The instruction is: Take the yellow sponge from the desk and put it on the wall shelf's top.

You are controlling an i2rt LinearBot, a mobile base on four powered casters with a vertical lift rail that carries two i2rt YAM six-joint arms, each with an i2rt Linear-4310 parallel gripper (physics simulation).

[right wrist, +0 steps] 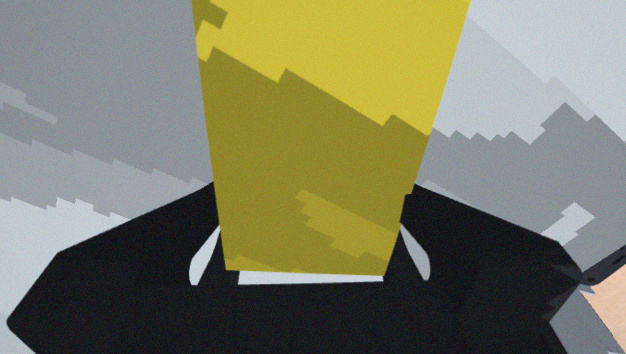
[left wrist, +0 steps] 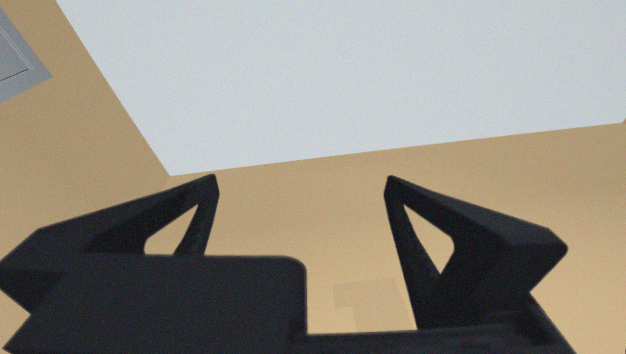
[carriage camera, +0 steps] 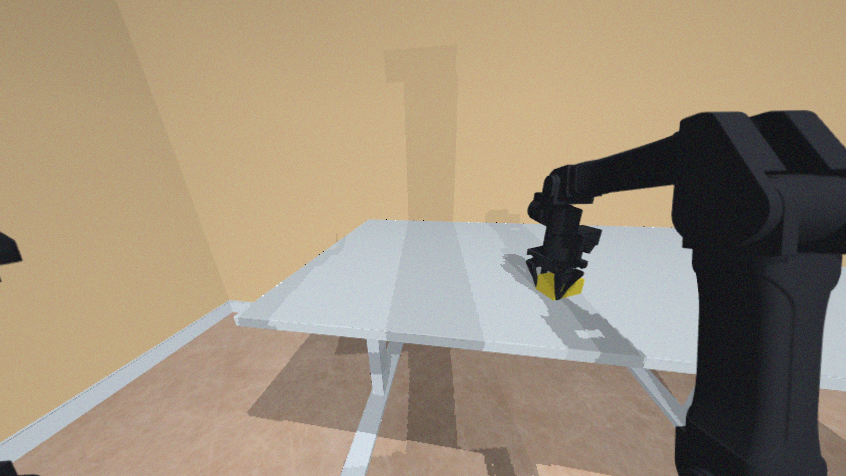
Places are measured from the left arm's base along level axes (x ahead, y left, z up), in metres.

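Where they show: left gripper, fingertip midpoint: (left wrist: 302, 184); right gripper, fingertip midpoint: (right wrist: 308, 178) (carriage camera: 547, 293).
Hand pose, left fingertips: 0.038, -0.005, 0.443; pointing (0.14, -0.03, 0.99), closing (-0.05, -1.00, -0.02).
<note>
Each offset is from my left fingertips to the top centre of the thing, as dx, dy, dz. "spot": to the spot under its first point. Level surfaces: height alone.
The yellow sponge {+0.321, -0.652, -0.296} (carriage camera: 545, 285) (right wrist: 320, 100) is at the desk {dz -0.334} (carriage camera: 354, 278) (right wrist: 575, 40), right of the middle in the carriage view. My right gripper (carriage camera: 546, 290) (right wrist: 308, 178) points down and is shut on the sponge, with a finger against each side. Whether the sponge's underside touches the desk is hard to tell. My left gripper (left wrist: 302, 184) is open and empty, in front of the tan wall in the left wrist view. The wall shelf does not show in these views.
The right arm (carriage camera: 739, 236) rises at the right of the carriage view and reaches over the desk. A tan wall (carriage camera: 295, 118) stands behind the desk. Desk legs {spot: +0.584, -0.139, -0.861} (carriage camera: 376, 367) stand on the brown floor {dz -1.054} (carriage camera: 195, 408). A grey panel (left wrist: 15, 65) shows at the left wrist view's upper left.
</note>
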